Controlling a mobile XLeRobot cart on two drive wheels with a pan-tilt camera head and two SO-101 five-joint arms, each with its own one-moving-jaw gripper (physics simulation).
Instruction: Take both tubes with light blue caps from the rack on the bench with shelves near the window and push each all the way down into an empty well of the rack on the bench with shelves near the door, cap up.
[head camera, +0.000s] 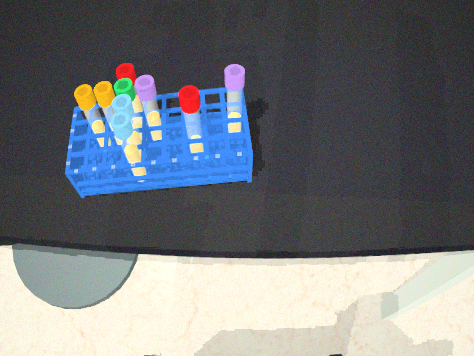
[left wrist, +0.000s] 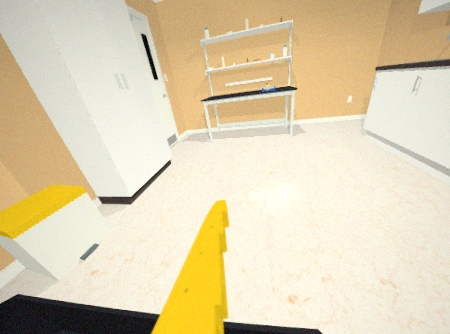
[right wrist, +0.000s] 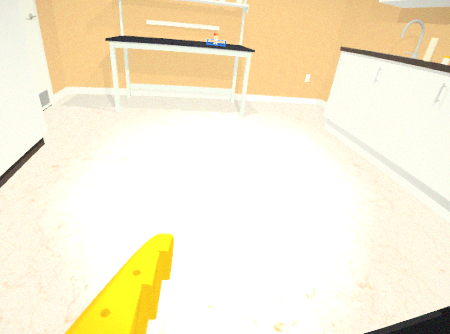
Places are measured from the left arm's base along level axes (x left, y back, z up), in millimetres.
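Pixels of known places: left hand, tool point: (left wrist: 227, 209); right hand, tool point: (right wrist: 171, 250).
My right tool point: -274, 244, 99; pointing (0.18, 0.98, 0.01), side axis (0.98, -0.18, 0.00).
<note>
Ahead of a thing's pixels: the offset from my right tool point to its top centre, as dx, dy, dz. "spot": to the spot under its first point. Level surfaces: height alone.
In the head view, two tubes with light blue caps {+237, -544, +7} (head camera: 122, 105) {+234, -523, +7} (head camera: 120, 126) stand upright, one in front of the other, in the left half of a blue rack {+216, -557, -55} (head camera: 210, 175) on a black bench top {dz -112} (head camera: 350, 150). Another blue rack (left wrist: 268, 89) (right wrist: 216, 43) sits far off on the bench with shelves (left wrist: 230, 95) (right wrist: 150, 42) near the door; its wells are too small to make out. My left gripper (left wrist: 221, 207) and my right gripper (right wrist: 165, 240) each show one notched jaw, so both are fully open and empty, held over the floor away from both racks.
Orange, red, green and purple capped tubes share the near rack. A grey round base {+655, -719, -844} (head camera: 75, 280) and a pale bench leg {spot: -292, -479, -517} (head camera: 430, 285) show below the bench edge. A tall white cabinet (left wrist: 115, 115), a yellow-topped bin {-1144, +555, -424} (left wrist: 55, 240) and a white counter (left wrist: 415, 105) (right wrist: 395, 110) flank the floor.
</note>
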